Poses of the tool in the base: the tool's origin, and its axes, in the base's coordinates. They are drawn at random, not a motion.
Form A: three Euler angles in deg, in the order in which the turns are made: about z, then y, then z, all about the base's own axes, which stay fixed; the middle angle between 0 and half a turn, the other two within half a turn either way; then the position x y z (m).
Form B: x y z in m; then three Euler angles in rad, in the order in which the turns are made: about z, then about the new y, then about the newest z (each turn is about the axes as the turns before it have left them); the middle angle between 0 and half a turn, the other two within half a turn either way. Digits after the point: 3 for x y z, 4 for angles.
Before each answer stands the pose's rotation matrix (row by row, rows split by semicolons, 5 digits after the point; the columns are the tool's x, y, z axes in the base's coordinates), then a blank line. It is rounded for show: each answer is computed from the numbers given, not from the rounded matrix.
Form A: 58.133 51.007 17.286 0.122 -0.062 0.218
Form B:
0.06484 -0.66713 0.74212; 0.90963 0.34532 0.23095; -0.41033 0.66008 0.62923

0.122 -0.062 0.218 0.3017 0.8902 1.0146
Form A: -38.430 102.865 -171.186 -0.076 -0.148 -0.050
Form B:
0.07712 0.25679 -0.96338; 0.64094 -0.75291 -0.14938; -0.76370 -0.60596 -0.22265

-0.076 -0.148 -0.050 -2.9878 1.7953 -0.6707
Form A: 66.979 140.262 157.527 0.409 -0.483 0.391
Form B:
-0.07392 -0.80348 -0.59073; -0.96542 -0.09084 0.24436; -0.25000 0.58837 -0.76898

0.409 -0.483 0.391 2.7494 2.4480 1.1690
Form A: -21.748 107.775 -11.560 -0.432 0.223 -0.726
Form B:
-0.35205 0.07531 0.93295; -0.30619 0.93265 -0.19083; -0.88448 -0.35284 -0.30528

-0.432 0.223 -0.726 -0.2018 1.8810 -0.3796
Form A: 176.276 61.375 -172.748 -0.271 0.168 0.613
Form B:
0.48244 -0.09510 -0.87075; -0.00408 0.99383 -0.11080; 0.87592 0.05701 0.47907

-0.271 0.168 0.613 -3.0150 1.0712 3.0766
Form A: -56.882 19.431 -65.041 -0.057 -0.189 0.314
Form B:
-0.54191 0.82863 0.14038; -0.82055 -0.48553 -0.30160; -0.18176 -0.27863 0.94304

-0.057 -0.189 0.314 -1.1352 0.3391 -0.9928
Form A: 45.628 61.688 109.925 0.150 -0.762 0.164
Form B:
-0.78505 -0.54192 -0.30002; 0.06821 -0.55704 0.82768; -0.61566 0.62931 0.47427

0.150 -0.762 0.164 1.9186 1.0767 0.7964
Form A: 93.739 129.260 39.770 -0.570 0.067 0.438
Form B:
-0.60663 0.52709 0.59513; 0.79338 0.35385 0.49531; 0.05049 0.77263 -0.63284

-0.570 0.067 0.438 0.6941 2.2560 1.6361
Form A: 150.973 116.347 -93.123 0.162 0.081 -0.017
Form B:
0.46336 -0.88482 -0.04882; -0.41392 -0.16739 -0.89479; 0.78356 0.43482 -0.44381

0.162 0.081 -0.017 -1.6253 2.0306 2.6350
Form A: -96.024 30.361 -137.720 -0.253 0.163 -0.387
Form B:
-0.60204 -0.70548 -0.37396; 0.79670 -0.49964 -0.34004; 0.05304 -0.50266 0.86286

-0.253 0.163 -0.387 -2.4037 0.5299 -1.6759
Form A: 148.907 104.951 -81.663 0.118 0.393 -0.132
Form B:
0.54300 -0.82796 0.14009; -0.14371 -0.25599 -0.95594; 0.82734 0.49895 -0.25799

0.118 0.393 -0.132 -1.4253 1.8317 2.5989
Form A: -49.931 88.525 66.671 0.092 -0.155 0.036
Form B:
0.70927 -0.58328 0.39588; -0.28784 0.27300 0.91794; -0.64350 -0.76502 0.02574

0.092 -0.155 0.036 1.1636 1.5451 -0.8715
